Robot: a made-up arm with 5 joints.
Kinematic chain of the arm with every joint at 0, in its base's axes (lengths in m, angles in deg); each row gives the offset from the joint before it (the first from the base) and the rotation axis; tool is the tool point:
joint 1: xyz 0 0 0.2 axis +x
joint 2: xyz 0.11 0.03 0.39 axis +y
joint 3: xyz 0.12 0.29 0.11 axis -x
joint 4: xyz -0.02 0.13 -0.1 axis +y
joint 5: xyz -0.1 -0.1 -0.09 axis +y
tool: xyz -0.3 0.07 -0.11
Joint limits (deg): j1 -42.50..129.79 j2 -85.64..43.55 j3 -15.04..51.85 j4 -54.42..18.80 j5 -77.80..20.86
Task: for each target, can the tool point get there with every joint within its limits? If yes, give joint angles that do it. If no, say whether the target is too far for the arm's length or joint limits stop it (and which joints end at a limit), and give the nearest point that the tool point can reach.
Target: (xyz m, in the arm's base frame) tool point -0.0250 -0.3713 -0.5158
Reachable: no: joint limits stop it (at a limit: joint 1, joint 2, joint 3, joint 4) | nearest point 0.3890 -0.5561 -0.2391 | short by 0.531 m
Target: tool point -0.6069 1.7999 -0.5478
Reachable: no: too far | nearest point -0.2368 0.6414 0.1324 | short by 1.393 m
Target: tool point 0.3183 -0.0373 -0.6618
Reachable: no: joint limits stop it (at a limit: joint 1, joint 4) | nearest point 0.2042 0.2683 -0.1616 | short by 0.597 m
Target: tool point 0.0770 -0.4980 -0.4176
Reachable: no: joint limits stop it (at a limit: joint 1, joint 2, joint 3) | nearest point 0.3565 -0.6226 -0.2347 | short by 0.357 m
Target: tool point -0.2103 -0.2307 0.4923
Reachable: yes | joints 92.48 8.18 20.99 -3.46 2.52
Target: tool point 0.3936 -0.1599 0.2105
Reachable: yes | joints 109.96 -52.27 38.42 -38.24 -14.14
